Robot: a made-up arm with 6 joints. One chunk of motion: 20 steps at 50 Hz.
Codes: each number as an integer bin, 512 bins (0 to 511) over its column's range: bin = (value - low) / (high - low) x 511, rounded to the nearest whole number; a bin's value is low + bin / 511 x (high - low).
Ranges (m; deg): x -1.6..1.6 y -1.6..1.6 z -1.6..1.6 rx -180..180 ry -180..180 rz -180..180
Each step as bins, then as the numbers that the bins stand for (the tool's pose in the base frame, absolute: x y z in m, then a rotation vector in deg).
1 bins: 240 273 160 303 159 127
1 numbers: -0.0971 0.1096 -0.5980 33.46 -67.98 -90.53
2 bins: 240 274 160 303 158 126
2 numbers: -0.0971 0.1159 -0.5980 33.46 -68.69 -91.23
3 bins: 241 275 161 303 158 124
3 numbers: -0.0908 0.1221 -0.5918 33.46 -68.69 -92.64
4 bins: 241 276 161 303 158 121
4 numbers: -0.0908 0.1284 -0.5918 33.46 -68.69 -94.76
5 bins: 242 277 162 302 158 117
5 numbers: -0.0845 0.1346 -0.5855 32.76 -68.69 -97.57
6 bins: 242 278 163 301 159 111
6 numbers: -0.0845 0.1409 -0.5793 32.05 -67.98 -101.80
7 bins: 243 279 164 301 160 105
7 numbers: -0.0783 0.1472 -0.5730 32.05 -67.28 -106.03
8 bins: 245 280 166 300 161 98
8 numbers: -0.0658 0.1534 -0.5605 31.35 -66.58 -110.96
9 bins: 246 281 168 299 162 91
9 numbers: -0.0595 0.1597 -0.5479 30.65 -65.87 -115.89
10 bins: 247 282 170 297 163 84
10 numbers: -0.0532 0.1659 -0.5354 29.24 -65.17 -120.82
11 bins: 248 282 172 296 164 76
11 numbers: -0.0470 0.1659 -0.5229 28.53 -64.46 -126.46
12 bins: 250 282 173 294 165 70
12 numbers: -0.0344 0.1659 -0.5166 27.12 -63.76 -130.68
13 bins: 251 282 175 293 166 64
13 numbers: -0.0282 0.1659 -0.5041 26.42 -63.05 -134.91
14 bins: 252 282 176 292 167 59
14 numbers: -0.0219 0.1659 -0.4978 25.71 -62.35 -138.43
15 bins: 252 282 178 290 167 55
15 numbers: -0.0219 0.1659 -0.4853 24.31 -62.35 -141.25
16 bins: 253 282 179 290 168 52
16 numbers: -0.0157 0.1659 -0.4791 24.31 -61.64 -143.37
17 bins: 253 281 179 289 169 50
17 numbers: -0.0157 0.1597 -0.4791 23.60 -60.94 -144.77
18 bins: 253 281 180 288 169 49
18 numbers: -0.0157 0.1597 -0.4728 22.90 -60.94 -145.48
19 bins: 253 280 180 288 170 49
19 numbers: -0.0157 0.1534 -0.4728 22.90 -60.23 -145.48
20 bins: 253 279 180 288 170 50
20 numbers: -0.0157 0.1472 -0.4728 22.90 -60.23 -144.77
